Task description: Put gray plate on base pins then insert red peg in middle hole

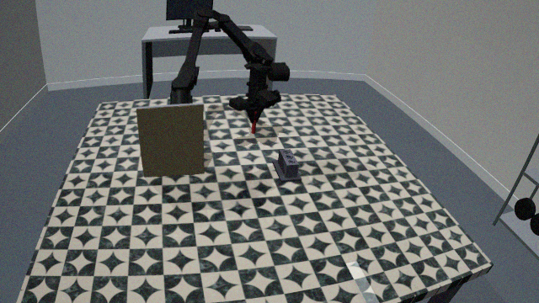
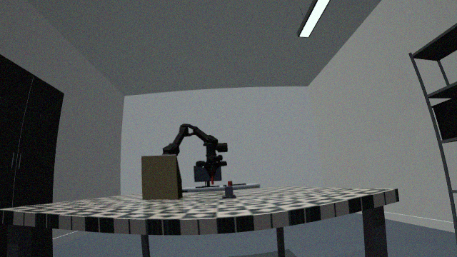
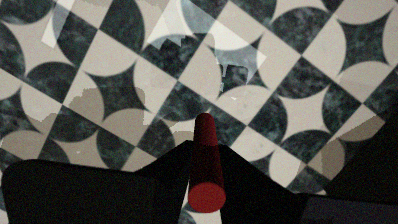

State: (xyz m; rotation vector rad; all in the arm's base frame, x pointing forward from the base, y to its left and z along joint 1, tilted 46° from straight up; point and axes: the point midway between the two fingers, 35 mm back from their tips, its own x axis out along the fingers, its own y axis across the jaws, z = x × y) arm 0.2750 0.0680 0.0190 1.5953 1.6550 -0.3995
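The gray plate lies 160 mm to the right of my gripper tip, 70 mm below it and 70 mm ahead of it. Also, from my gripper tip: dark base 160 mm to the right, 100 mm below, 70 mm ahead; red peg right at my gripper tip.
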